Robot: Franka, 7 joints.
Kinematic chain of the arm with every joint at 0, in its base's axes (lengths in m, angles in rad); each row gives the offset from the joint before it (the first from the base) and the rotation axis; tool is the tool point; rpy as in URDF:
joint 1: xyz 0 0 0.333 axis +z
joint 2: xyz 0 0 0 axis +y
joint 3: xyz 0 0 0.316 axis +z
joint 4: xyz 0.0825 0 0 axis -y
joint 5: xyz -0.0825 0 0.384 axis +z
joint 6: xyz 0 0 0 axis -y
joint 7: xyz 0.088 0 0 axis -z
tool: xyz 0 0 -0.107 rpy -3.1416 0 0
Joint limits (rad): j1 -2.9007..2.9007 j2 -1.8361..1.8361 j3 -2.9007..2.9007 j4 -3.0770..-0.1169 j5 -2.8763..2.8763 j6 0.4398..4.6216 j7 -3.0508..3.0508
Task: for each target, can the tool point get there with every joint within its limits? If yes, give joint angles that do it. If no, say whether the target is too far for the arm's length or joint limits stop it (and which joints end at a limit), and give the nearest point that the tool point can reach.
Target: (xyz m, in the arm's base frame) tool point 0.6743 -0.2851 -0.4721
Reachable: no: too far | nearest point 0.5411 -0.2288 -0.2651 | short by 0.253 m
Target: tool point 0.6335 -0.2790 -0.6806
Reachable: no: too far | nearest point 0.4698 -0.2069 -0.3084 | short by 0.413 m
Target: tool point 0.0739 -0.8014 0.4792
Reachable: yes | joints 1.9625 -1.4308 1.8559 -0.5184 -1.8635 1.5662 1.8206
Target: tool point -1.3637 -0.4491 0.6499
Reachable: no: too far | nearest point -0.7957 -0.2620 0.5179 | short by 0.612 m
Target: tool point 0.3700 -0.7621 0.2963
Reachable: yes | joints -0.8093 1.3719 -1.0007 -0.7499 -0.3945 2.9469 -1.5742
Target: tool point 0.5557 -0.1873 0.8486
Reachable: yes | joints 0.7540 0.6502 -1.8833 -1.2815 2.1189 1.8019 -1.8907
